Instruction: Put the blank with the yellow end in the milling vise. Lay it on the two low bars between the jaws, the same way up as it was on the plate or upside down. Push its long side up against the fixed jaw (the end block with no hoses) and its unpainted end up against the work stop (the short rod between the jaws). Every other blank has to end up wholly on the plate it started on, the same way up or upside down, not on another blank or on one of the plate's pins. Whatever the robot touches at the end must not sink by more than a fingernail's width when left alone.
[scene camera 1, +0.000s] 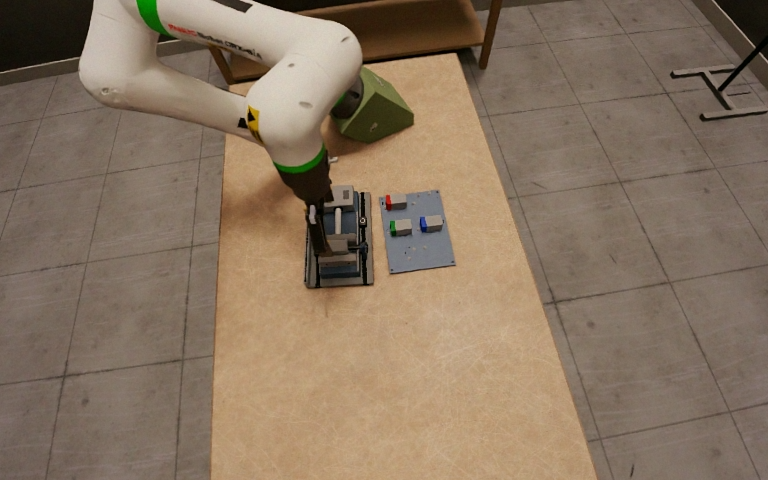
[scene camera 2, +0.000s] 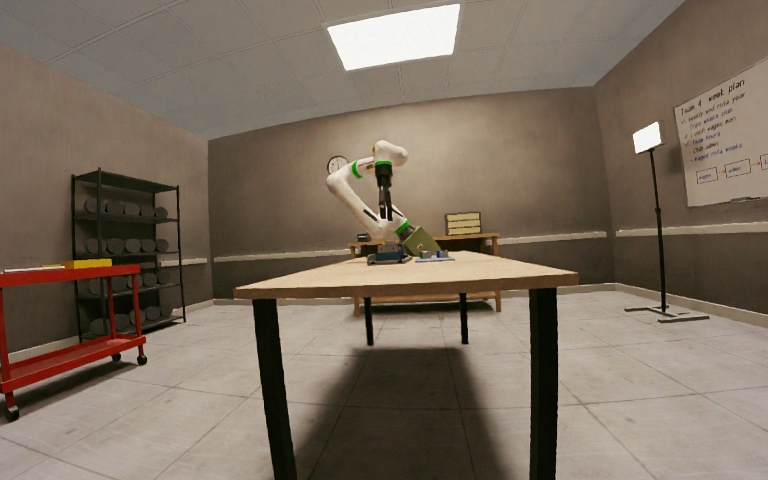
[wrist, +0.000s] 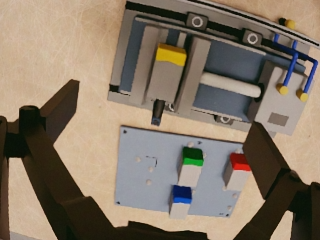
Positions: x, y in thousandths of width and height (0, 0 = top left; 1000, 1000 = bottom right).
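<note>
Scene camera 1 shows the gripper (scene camera 1: 428, 472). Visible by wrist view: the gripper (wrist: 517, 485), a blue-grey plate (wrist: 411, 794), a green-ended blank (wrist: 598, 677) and a red-ended blank (wrist: 742, 715).
</note>
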